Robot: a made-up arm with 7 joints. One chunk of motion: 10 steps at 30 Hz.
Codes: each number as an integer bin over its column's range. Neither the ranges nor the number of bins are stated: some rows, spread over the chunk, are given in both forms.
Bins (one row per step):
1: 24 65 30 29 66 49 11
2: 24 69 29 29 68 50 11
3: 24 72 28 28 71 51 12
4: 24 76 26 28 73 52 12
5: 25 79 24 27 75 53 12
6: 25 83 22 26 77 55 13
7: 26 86 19 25 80 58 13
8: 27 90 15 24 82 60 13
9: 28 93 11 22 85 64 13
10: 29 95 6 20 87 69 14
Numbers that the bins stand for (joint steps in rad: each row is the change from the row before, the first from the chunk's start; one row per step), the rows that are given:
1: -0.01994 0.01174 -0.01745 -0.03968 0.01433 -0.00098 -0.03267
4: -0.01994 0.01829 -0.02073 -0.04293 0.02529 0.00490 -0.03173
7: -0.01877 0.02425 -0.02645 -0.05269 0.03625 0.01666 -0.03079
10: -0.01701 0.02962 -0.03709 -0.06895 0.04721 0.03821 -0.02985
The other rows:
2: -0.01994 0.01412 -0.01827 -0.03968 0.01746 0.00098 -0.03267
3: -0.01994 0.01591 -0.01909 -0.04293 0.02216 0.00294 -0.03173
5: -0.01935 0.02008 -0.02236 -0.04618 0.02842 0.00686 -0.03173
6: -0.01935 0.02246 -0.02400 -0.04943 0.03156 0.01078 -0.03079
8: -0.01818 0.02664 -0.02973 -0.05594 0.03938 0.02058 -0.03079
9: -0.01760 0.02842 -0.03300 -0.06244 0.04408 0.02841 -0.03079

